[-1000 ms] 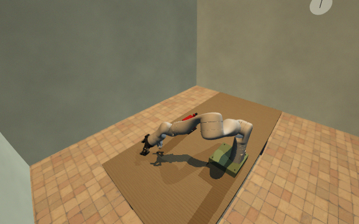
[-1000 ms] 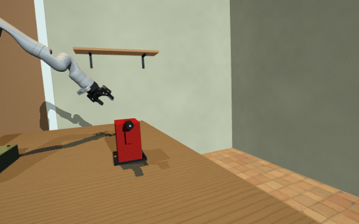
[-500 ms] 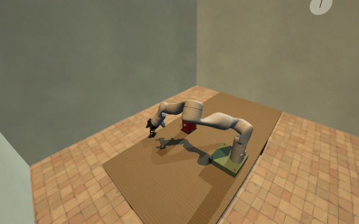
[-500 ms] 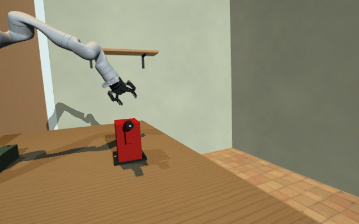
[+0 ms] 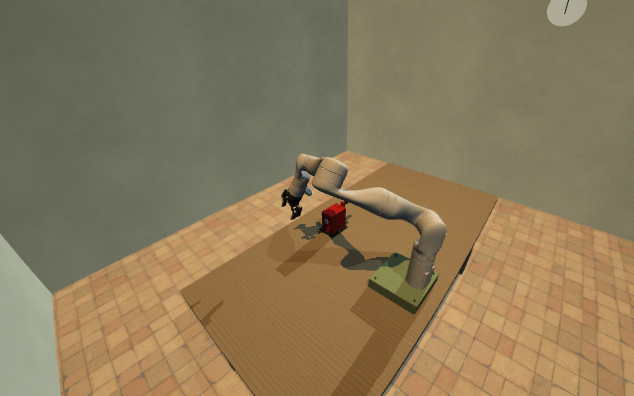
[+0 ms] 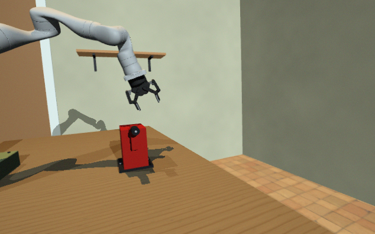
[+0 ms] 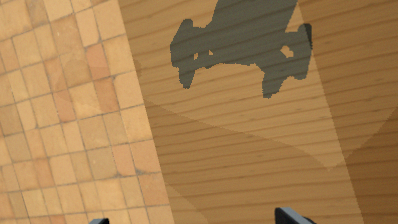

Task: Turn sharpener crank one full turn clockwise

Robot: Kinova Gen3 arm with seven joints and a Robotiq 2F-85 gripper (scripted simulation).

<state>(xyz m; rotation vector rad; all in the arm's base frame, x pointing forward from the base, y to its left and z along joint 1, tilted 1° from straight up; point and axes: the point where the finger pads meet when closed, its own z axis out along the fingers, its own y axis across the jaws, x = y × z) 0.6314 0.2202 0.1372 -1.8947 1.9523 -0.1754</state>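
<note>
The black crank knob is 7 cm behind my hand, 34 cm to the right of it and 5 cm below it.
</note>
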